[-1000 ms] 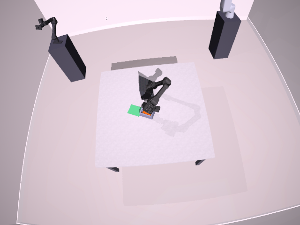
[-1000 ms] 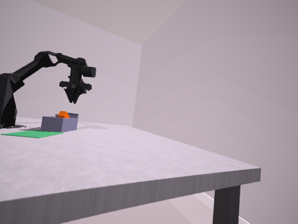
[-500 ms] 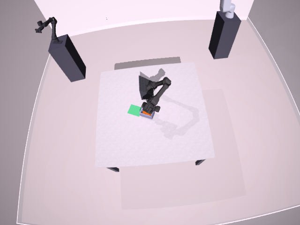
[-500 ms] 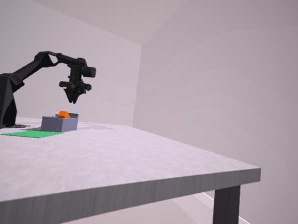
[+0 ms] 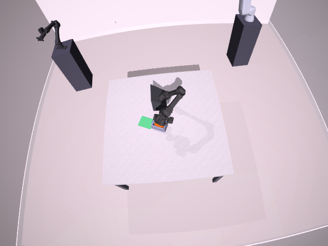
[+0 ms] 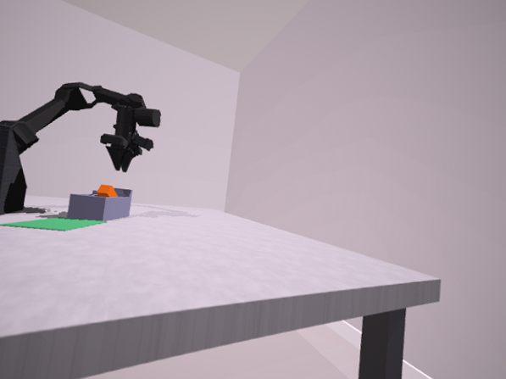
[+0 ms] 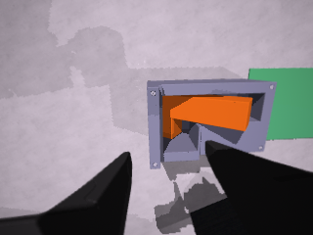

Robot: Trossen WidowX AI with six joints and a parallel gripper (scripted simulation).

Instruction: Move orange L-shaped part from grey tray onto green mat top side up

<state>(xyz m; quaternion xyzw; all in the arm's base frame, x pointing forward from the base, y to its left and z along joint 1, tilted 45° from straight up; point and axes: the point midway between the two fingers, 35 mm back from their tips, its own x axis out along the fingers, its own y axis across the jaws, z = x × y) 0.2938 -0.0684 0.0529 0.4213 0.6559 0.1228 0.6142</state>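
Right now the orange L-shaped part is 10 cm below my gripper tip, 3 cm to the right of it and 3 cm behind it. The rest, counted from my gripper tip: green mat: 19 cm to the right, 16 cm below, 11 cm behind.
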